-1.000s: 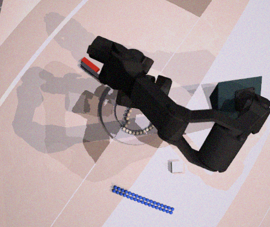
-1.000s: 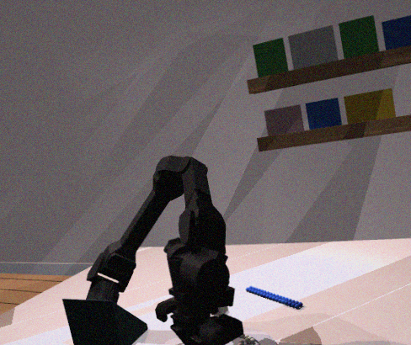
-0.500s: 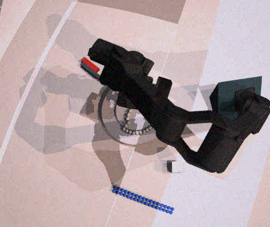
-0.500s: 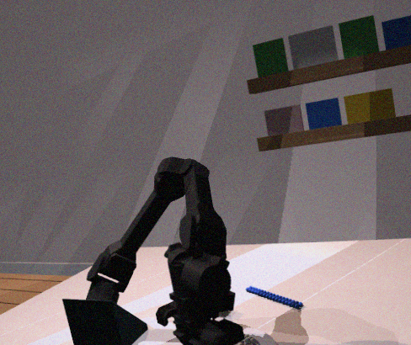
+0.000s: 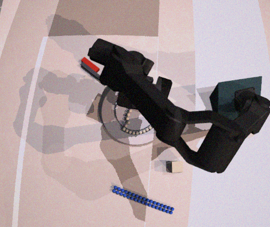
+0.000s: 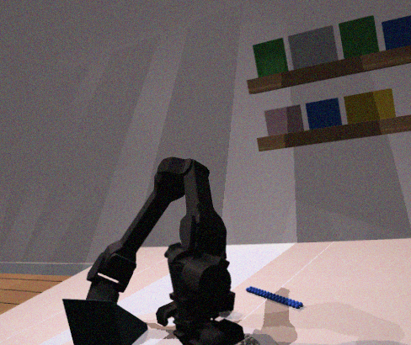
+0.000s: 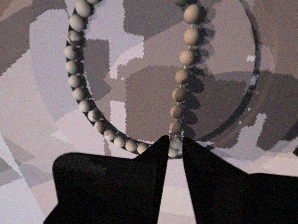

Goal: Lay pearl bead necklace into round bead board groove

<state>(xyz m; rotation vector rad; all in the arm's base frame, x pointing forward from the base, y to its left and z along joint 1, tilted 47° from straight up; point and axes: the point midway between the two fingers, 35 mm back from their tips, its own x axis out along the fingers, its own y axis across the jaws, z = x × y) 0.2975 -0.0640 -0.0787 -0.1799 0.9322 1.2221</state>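
Now: the round bead board 5 cm to the left of my gripper tip, 2 cm ahead of it and 1 cm below it. Round my gripper tip: small beige cube 24 cm to the left, 6 cm behind; then grey block 12 cm ahead, 11 cm to the right, 1 cm below.
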